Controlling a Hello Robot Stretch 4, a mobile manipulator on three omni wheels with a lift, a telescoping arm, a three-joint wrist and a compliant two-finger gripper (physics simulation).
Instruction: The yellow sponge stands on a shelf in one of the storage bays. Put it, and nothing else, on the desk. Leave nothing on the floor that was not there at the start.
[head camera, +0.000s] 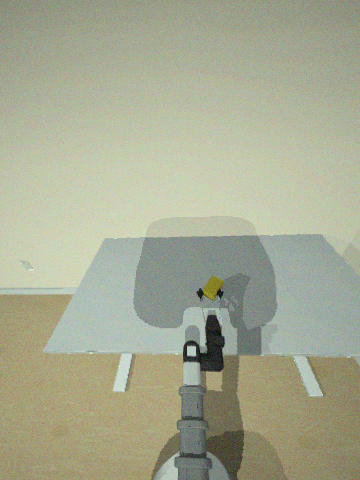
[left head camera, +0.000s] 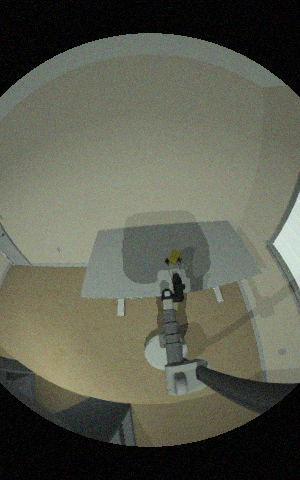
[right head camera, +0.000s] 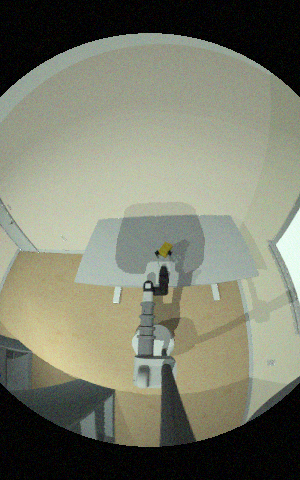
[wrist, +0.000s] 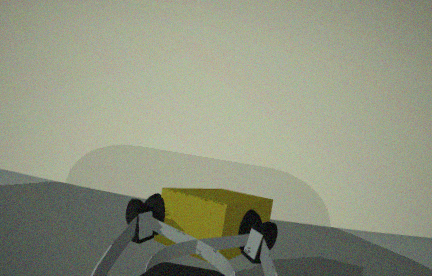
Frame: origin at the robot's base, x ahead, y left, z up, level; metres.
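Seen in the pictures: gripper, fingertip midpoint: (head camera: 209, 288) (left head camera: 172, 257) (right head camera: 162, 249) (wrist: 202, 218); robot's base, origin of the base link: (left head camera: 165, 350) (right head camera: 153, 341).
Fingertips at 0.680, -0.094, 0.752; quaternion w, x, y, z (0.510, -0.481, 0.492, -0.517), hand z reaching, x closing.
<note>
Pixels of each thing's top centre, then the offset from my fingertips to it, as dx, dy, dz. "spot": a spot on its surface instead. Level surfaces: height alone.
- yellow sponge, middle of its top: (wrist: 224, 192) (head camera: 213, 284) (right head camera: 165, 247) (left head camera: 174, 254) +0.005, -0.016, +0.026
- grey desk, its level: dz -0.060
- bright window, surface spot: (left head camera: 290, 250) spot: -0.273, -1.056, +0.196
The yellow sponge (head camera: 213, 286) (left head camera: 174, 256) (right head camera: 165, 248) (wrist: 192, 210) is held tilted between the two black fingertips of my gripper (head camera: 210, 294) (left head camera: 174, 261) (right head camera: 163, 253) (wrist: 202, 218), which is shut on it. In the head view they are over the middle of the grey desk (head camera: 90, 310) (left head camera: 100, 270) (right head camera: 95, 260), inside its edges. The arm reaches across the desk's front edge. I cannot tell how far the sponge's underside is above the desk top. The fingers hide part of the sponge in the wrist view.
A plain wall (head camera: 180, 125) stands behind the desk. Two pale desk feet (head camera: 123, 372) (head camera: 307, 375) show on the floor before the desk. Dark grey storage units (left head camera: 90, 415) (right head camera: 65, 400) stand at the lower left. A bright window (left head camera: 290, 250) is at the right.
</note>
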